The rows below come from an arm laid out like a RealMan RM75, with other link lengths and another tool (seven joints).
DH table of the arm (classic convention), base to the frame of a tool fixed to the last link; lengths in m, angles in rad. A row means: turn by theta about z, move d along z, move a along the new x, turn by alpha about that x. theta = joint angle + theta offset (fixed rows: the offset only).
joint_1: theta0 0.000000; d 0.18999; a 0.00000; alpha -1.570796
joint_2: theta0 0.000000; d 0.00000; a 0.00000; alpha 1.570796
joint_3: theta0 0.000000; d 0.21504; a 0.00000; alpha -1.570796
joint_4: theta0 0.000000; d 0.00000; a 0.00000; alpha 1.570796
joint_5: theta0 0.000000; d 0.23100; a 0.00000; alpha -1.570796
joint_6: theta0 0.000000; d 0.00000; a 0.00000; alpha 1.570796
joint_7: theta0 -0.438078; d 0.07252; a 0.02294; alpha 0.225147
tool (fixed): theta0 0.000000; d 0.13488; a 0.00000; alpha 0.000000
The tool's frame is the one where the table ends.
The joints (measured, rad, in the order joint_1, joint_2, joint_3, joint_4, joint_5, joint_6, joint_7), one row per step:
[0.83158, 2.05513, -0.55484, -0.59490, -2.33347, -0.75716, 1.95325]
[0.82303, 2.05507, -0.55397, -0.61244, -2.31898, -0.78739, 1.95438]
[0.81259, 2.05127, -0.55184, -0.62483, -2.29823, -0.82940, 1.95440]
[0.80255, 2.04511, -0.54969, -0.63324, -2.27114, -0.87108, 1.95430]
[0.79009, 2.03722, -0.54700, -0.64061, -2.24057, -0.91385, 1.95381]
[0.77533, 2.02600, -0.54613, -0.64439, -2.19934, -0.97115, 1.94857]
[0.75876, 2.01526, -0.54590, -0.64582, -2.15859, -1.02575, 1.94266]
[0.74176, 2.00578, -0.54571, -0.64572, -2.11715, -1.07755, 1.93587]
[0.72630, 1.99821, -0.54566, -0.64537, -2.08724, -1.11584, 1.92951]
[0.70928, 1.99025, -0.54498, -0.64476, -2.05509, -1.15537, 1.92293]
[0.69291, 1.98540, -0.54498, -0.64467, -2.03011, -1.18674, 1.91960]
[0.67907, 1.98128, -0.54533, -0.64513, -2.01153, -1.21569, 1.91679]
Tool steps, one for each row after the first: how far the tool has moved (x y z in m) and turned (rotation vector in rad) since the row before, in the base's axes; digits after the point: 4 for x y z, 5 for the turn. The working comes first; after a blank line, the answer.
Tool pose at each row, in the base's axes (x y z in m, rotation vector in rad; the steps are taken from these numbers as rounded here):
[0.2849, 0.5142, -0.0137, -1.95441, 0.56152, 0.04367]
[0.2826, 0.5128, -0.0120, -1.96357, 0.56615, 0.06683]
[0.2804, 0.5100, -0.0115, -1.98120, 0.57698, 0.09771]
[0.2779, 0.5073, -0.0105, -1.99694, 0.59058, 0.13456]
[0.2762, 0.5041, -0.0086, -2.01029, 0.60598, 0.17410]
[0.2729, 0.4996, -0.0076, -2.03399, 0.61950, 0.22622]
[0.2704, 0.4943, -0.0066, -2.05571, 0.63263, 0.27694]
[0.2680, 0.4888, -0.0057, -2.07475, 0.64456, 0.32894]
[0.2675, 0.4839, -0.0044, -2.08712, 0.65243, 0.36505]
[0.2671, 0.4786, -0.0025, -2.09738, 0.66057, 0.40423]
[0.2679, 0.4734, -0.0015, -2.10461, 0.67100, 0.43485]
[0.2683, 0.4686, -0.0009, -2.11374, 0.67753, 0.45925]

[-0.0023, -0.0014, 0.0017, -0.00532, 0.01935, 0.00893]
[-0.0022, -0.0028, 0.0005, -0.01334, 0.02865, 0.00986]
[-0.0025, -0.0027, 0.0010, -0.01139, 0.03375, 0.01006]
[-0.0017, -0.0032, 0.0019, -0.00950, 0.03608, 0.00936]
[-0.0033, -0.0045, 0.0010, -0.01753, 0.04491, 0.01835]
[-0.0025, -0.0053, 0.0010, -0.01657, 0.04334, 0.01741]
[-0.0024, -0.0055, 0.0009, -0.01434, 0.04331, 0.01786]
[-0.0005, -0.0049, 0.0013, -0.00951, 0.02973, 0.01239]
[-0.0004, -0.0053, 0.0019, -0.00770, 0.03181, 0.01270]
[0.0008, -0.0052, 0.0010, -0.00687, 0.02642, 0.00706]
[0.0004, -0.0048, 0.0006, -0.00819, 0.02042, 0.00789]

